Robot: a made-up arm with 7 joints. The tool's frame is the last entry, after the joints.
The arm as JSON. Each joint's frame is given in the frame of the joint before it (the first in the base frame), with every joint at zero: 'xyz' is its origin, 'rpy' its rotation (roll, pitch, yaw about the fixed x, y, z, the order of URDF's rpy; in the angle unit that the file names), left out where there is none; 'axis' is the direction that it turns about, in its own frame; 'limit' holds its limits. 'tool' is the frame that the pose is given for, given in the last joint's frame.
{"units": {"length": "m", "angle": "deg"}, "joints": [
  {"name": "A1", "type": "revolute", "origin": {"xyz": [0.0, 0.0, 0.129]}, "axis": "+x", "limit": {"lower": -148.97, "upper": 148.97}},
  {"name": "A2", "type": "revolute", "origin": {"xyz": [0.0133, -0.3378, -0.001]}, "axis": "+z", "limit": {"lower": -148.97, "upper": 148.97}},
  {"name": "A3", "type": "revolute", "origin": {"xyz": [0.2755, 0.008, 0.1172]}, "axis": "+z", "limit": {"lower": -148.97, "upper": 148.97}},
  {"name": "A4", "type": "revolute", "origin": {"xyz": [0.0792, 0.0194, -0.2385]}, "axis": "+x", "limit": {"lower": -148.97, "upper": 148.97}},
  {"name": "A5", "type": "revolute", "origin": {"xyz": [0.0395, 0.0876, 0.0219]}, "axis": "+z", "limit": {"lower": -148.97, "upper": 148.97}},
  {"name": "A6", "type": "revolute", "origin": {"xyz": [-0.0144, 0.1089, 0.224]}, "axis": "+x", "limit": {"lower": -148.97, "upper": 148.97}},
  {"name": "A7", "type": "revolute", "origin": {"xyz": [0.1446, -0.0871, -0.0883]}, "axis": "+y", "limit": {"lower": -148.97, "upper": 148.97}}
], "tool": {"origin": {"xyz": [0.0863, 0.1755, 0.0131]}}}
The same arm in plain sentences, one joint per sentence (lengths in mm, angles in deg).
The arm has seven revolute joints in a row. What follows holds with every joint at zero, and every direction is one of the base frame's. The first joint is mounted 129.0 mm along +z from the base frame's origin and rotates about +x, from -148.97 to 148.97 deg. The second joint is mounted 13.3 mm along +x and 337.8 mm along -y and 1.0 mm along -z from the first joint and rotates about +z, from -148.97 to 148.97 deg. The third joint is mounted 275.5 mm along +x and 8.0 mm along +y and 117.2 mm along +z from the second joint and rotates about +z, from -148.97 to 148.97 deg. The fourth joint is mounted 79.2 mm along +x and 19.4 mm along +y and 238.5 mm along -z from the third joint and rotates about +x, from -148.97 to 148.97 deg. The fifth joint is mounted 39.5 mm along +x and 87.6 mm along +y and 21.9 mm along +z from the fourth joint and rotates about +z, from -148.97 to 148.97 deg. The sixth joint is mounted 14.4 mm along -x and 108.9 mm along +y and 224.0 mm along +z from the fifth joint and rotates about +x, from -148.97 to 148.97 deg. The seventh joint is mounted 144.6 mm along +x and 87.1 mm along -y and 88.3 mm along -z from the sixth joint and rotates about +y, from -148.97 to 148.97 deg. The tool frame, which is the frame that the pose is given for, is mounted 86.3 mm along +x and 175.5 mm along +y and 13.1 mm along +z from the seventh joint; its axes are parallel to the base frame's.
